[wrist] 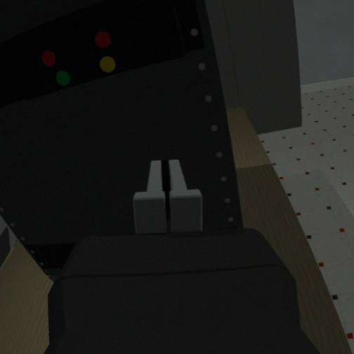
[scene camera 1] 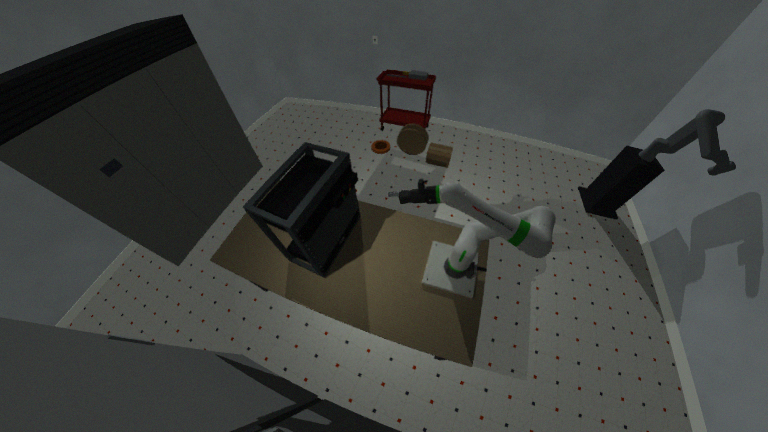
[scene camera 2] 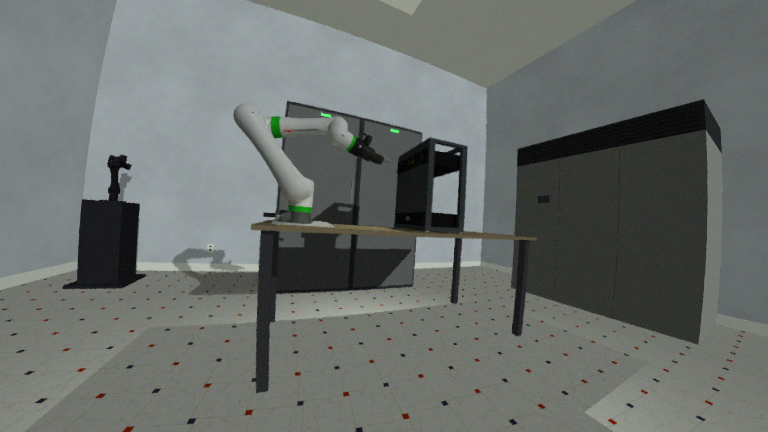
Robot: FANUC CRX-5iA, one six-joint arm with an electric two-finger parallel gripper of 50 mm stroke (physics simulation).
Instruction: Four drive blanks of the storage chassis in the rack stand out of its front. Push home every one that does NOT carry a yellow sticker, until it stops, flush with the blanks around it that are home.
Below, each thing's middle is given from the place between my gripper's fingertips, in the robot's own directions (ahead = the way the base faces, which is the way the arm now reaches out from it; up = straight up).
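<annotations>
Rack (scene camera 1: 316, 203), from my hand: 16 cm to the left, 38 cm ahead, 11 cm below.
</annotations>
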